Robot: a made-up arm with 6 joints.
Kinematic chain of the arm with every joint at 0, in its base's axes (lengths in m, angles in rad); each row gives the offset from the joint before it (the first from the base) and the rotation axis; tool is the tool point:
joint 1: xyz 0 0 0.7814 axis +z
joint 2: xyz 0.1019 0 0 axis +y
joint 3: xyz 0 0 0.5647 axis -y
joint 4: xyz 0 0 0.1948 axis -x
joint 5: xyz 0.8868 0 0 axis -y
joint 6: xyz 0.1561 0 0 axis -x
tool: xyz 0 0 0
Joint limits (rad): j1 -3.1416..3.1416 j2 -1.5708..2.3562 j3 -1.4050..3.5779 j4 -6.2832..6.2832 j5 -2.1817..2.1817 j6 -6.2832..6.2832
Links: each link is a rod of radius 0.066 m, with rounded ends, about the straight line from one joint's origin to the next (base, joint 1, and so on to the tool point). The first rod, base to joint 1, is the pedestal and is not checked.
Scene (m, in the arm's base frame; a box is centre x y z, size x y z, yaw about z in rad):
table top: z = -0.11
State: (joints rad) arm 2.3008 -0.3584 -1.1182 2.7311 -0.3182 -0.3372
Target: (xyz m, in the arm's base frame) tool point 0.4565 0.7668 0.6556
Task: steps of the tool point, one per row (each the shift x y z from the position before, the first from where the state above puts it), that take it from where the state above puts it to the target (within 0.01 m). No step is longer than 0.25 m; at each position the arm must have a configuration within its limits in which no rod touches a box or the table.
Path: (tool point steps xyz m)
1: 0.1628 0.1258 -0.0197
2: 0.1926 0.0827 -0.0215
3: 0.2107 0.0325 -0.0231
4: 0.2156 -0.0215 -0.0247
5: 0.2066 -0.0762 -0.0264

